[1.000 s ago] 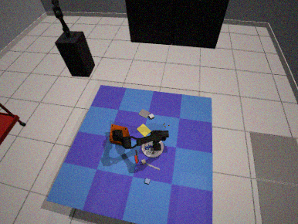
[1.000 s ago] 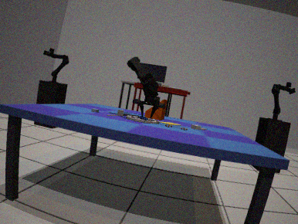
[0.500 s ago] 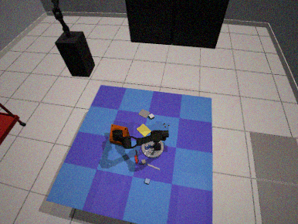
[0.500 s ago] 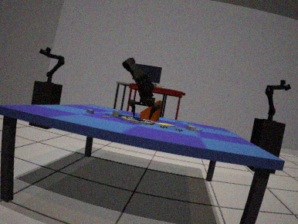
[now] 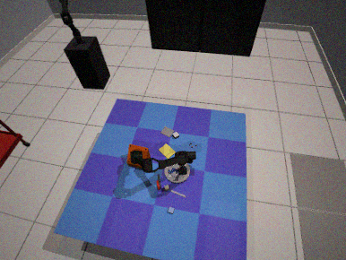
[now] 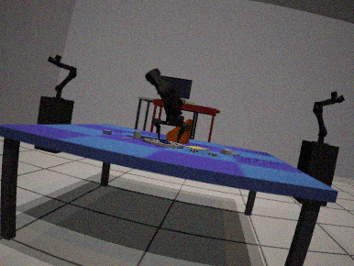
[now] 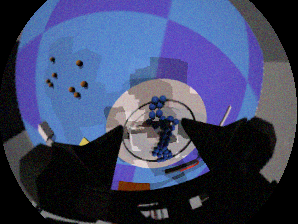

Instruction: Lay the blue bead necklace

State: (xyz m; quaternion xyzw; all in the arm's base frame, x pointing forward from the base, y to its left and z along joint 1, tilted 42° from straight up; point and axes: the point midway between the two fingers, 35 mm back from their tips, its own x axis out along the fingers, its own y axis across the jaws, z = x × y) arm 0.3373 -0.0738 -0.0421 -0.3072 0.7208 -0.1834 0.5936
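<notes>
My gripper tip is now 30 mm past the round white bead board, 20 mm to the left of it and 10 mm above it. The rest, counted from my gripper tip: red-handled tool 160 mm behind, 140 mm to the right, 20 mm below; yellow card 140 mm behind, 140 mm to the left, 20 mm below; thin pale stick 200 mm to the right, 20 mm below.
</notes>
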